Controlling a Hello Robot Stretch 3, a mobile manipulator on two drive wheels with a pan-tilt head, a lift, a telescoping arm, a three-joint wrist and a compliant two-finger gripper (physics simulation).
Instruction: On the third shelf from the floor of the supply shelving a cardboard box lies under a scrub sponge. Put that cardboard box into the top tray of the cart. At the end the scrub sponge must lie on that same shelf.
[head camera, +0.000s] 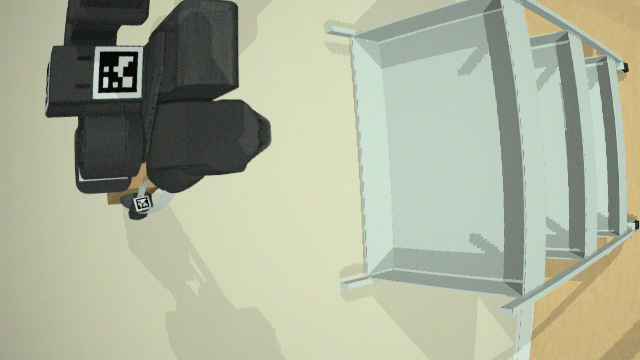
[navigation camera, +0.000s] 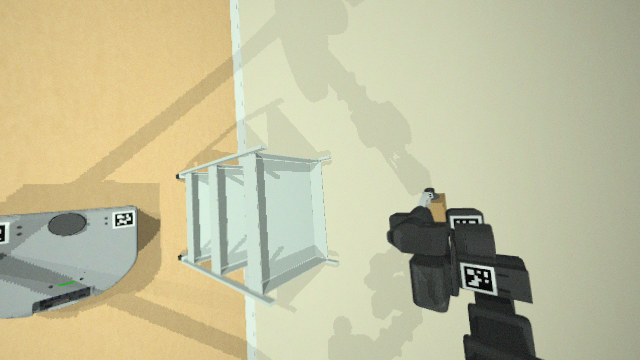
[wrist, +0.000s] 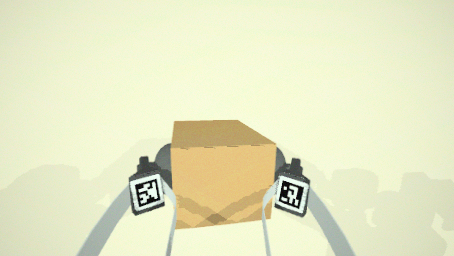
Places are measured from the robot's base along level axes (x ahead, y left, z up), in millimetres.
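Pixels of known places: robot's base, origin of its link: (navigation camera: 68, 223).
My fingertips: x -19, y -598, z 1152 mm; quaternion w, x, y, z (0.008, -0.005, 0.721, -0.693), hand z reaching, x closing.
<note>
Ahead of a thing's pixels: the offset from my fingertips to its top centre. "*": to the spot under its first point. Level surfaces: height alone.
My gripper (wrist: 221, 161) is shut on a brown cardboard box {dz +32, dx +6, dy +13 mm} (head camera: 117, 197) (navigation camera: 438, 204) (wrist: 223, 182), one fingertip pressed on each side. In the head and navigation views the wrist hides much of the box and one finger. The light grey cart's top tray (head camera: 373, 150) (navigation camera: 254, 220) is empty. The box and gripper appear apart from the tray, beyond its far rim, left of it in the head view and right of it in the navigation view. The supply shelving and the scrub sponge do not show in these views.
The cart's lower trays {* dz -755, dx +4, dy +208 mm} (head camera: 576, 150) (navigation camera: 218, 220) show below the top one. The robot's base (navigation camera: 100, 260) is on the wooden floor {dz -1152 mm} (navigation camera: 100, 75) at the left of the navigation view. A pale wall (head camera: 300, 210) (navigation camera: 550, 100) with arm shadows rises behind the cart.
</note>
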